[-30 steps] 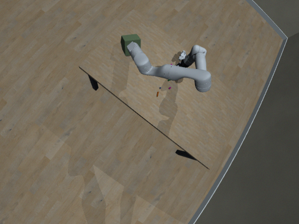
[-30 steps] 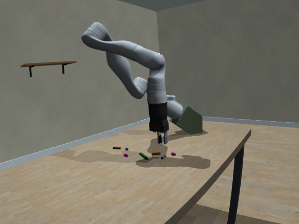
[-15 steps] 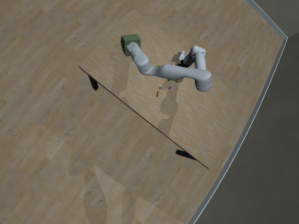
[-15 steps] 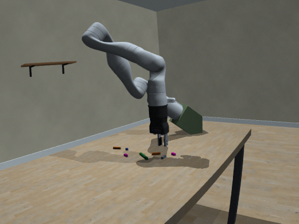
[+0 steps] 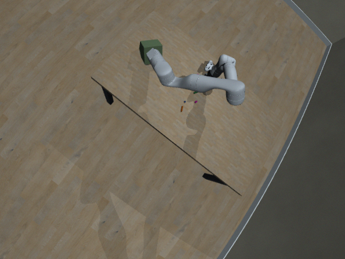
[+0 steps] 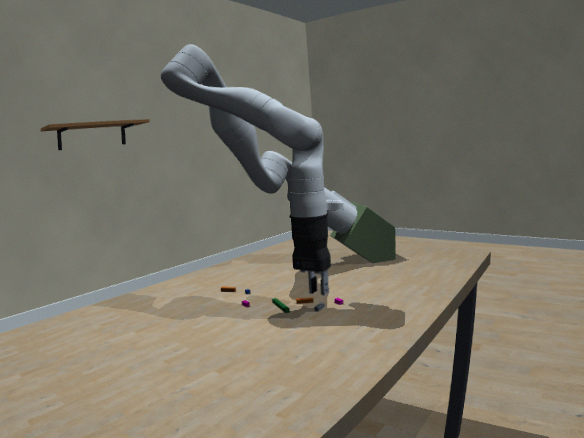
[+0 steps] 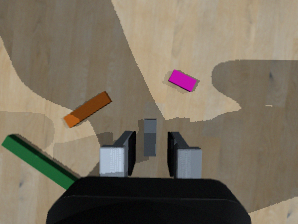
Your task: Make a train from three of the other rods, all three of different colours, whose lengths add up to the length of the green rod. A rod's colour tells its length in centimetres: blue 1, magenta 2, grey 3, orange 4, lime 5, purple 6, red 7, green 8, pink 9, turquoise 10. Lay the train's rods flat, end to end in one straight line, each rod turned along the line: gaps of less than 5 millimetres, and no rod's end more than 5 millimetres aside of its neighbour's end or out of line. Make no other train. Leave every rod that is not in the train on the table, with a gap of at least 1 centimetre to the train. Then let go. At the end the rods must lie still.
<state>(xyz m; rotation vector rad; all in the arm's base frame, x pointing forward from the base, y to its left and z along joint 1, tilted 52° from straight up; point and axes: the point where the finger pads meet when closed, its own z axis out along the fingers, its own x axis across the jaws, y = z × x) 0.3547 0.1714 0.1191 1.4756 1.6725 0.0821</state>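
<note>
The grey rod lies 50 mm below my hand. The rest, counted from my hand: blue rod 50 mm behind, 220 mm to the right, 50 mm below; green rod 10 mm ahead, 90 mm to the right, 50 mm below.
</note>
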